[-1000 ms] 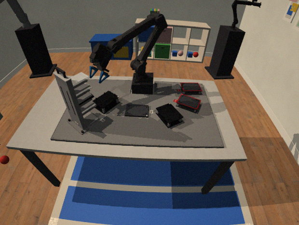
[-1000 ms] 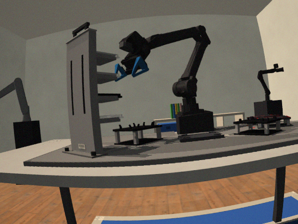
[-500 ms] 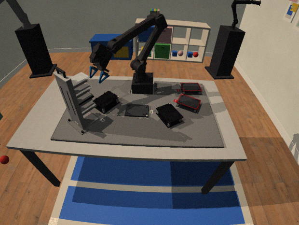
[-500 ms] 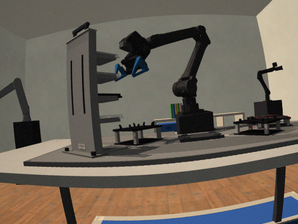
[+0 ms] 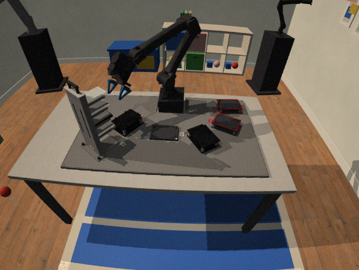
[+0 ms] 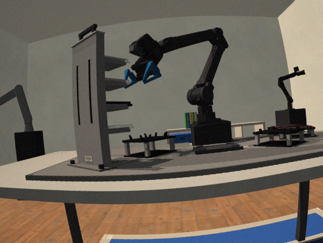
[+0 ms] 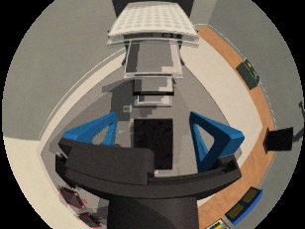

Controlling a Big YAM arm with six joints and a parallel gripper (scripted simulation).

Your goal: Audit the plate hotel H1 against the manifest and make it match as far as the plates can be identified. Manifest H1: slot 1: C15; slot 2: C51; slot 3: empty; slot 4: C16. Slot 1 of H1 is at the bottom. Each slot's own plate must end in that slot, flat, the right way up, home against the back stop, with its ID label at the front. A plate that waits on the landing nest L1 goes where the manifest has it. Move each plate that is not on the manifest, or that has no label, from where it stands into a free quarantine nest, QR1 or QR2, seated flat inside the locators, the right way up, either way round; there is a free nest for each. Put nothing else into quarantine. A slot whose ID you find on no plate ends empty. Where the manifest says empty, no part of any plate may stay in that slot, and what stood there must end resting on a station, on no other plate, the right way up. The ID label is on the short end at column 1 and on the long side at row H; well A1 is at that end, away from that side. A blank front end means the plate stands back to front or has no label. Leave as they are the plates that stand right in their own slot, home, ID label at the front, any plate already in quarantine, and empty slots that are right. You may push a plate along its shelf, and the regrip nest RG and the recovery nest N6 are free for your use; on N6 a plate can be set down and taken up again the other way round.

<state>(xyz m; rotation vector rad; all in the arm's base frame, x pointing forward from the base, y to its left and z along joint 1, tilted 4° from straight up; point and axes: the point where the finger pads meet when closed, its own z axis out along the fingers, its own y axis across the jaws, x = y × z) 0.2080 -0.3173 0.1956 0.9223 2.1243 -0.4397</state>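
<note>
My hand is 80 mm short of the dark plate, 90 mm to the left of it and 80 mm above it. Round my hand: plate hotel H1: 140 mm ahead, 150 mm to the right, 60 mm below.
</note>
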